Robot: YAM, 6 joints.
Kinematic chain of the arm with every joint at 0, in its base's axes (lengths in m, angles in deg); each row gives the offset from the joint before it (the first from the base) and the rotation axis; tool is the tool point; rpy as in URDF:
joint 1: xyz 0 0 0.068 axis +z
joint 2: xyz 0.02 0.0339 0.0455 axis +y
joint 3: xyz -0.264 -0.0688 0 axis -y
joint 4: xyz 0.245 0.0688 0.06 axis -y
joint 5: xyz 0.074 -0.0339 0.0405 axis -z
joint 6: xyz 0.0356 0 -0.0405 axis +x
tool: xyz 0 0 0 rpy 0 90 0
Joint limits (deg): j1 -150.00..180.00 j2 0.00..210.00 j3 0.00..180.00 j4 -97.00..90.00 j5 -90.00..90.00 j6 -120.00..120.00
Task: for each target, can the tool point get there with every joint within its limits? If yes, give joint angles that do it. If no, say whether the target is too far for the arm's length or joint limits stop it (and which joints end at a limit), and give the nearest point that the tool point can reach.
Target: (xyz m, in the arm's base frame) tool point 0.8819 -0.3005 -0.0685
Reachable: no: too far | nearest point 0.5999 -0.2044 -0.0090 | short by 0.304 m
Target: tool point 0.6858 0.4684 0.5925
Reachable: no: too far | nearest point 0.4614 0.3152 0.4319 | short by 0.316 m
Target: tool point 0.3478 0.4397 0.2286
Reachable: yes | joints 51.59 151.25 154.56 -54.91 -1.05 14.28
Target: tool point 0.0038 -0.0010 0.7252
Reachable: yes | joints 141.34 79.08 159.06 -13.03 2.59 -79.55
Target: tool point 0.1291 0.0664 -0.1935
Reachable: yes | joints 38.74 192.85 79.87 -67.43 54.46 32.47
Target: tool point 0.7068 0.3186 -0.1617
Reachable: no: too far | nearest point 0.5543 0.2499 -0.1008 | short by 0.178 m
